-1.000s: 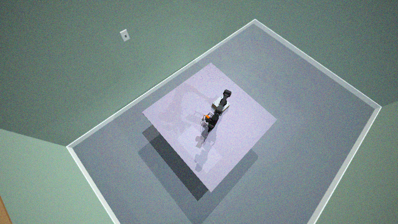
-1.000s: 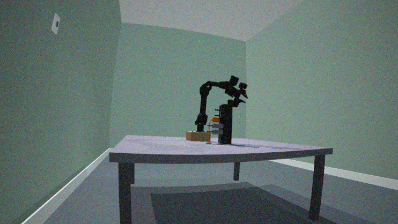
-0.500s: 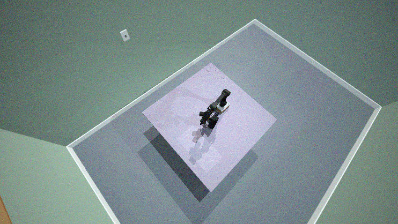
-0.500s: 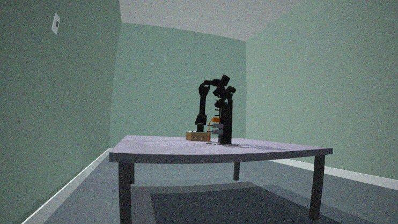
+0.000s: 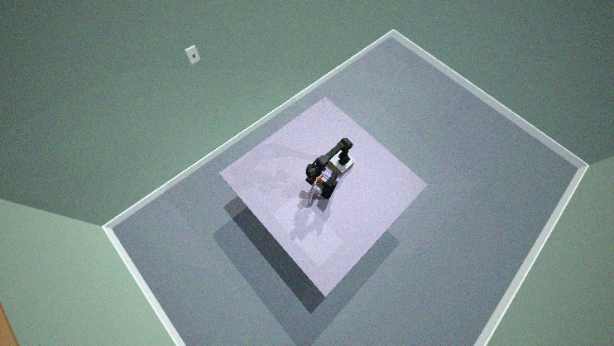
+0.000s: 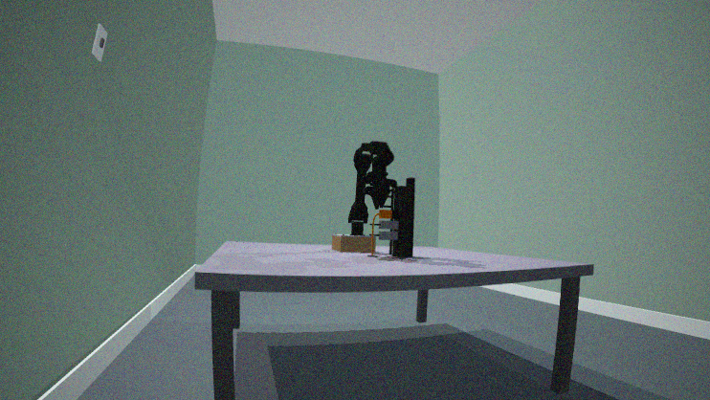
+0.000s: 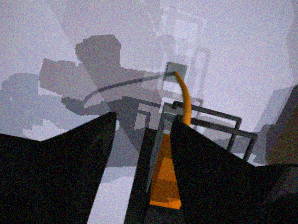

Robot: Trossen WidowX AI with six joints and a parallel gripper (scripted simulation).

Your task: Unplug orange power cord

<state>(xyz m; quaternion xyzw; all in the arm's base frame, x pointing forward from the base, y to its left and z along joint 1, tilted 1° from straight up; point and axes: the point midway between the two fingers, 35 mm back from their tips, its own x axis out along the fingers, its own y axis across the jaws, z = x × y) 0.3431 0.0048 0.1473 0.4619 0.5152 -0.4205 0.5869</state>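
Now: the orange plug 4 cm behind my gripper tip, 6 cm to the left of it and 1 cm below it.
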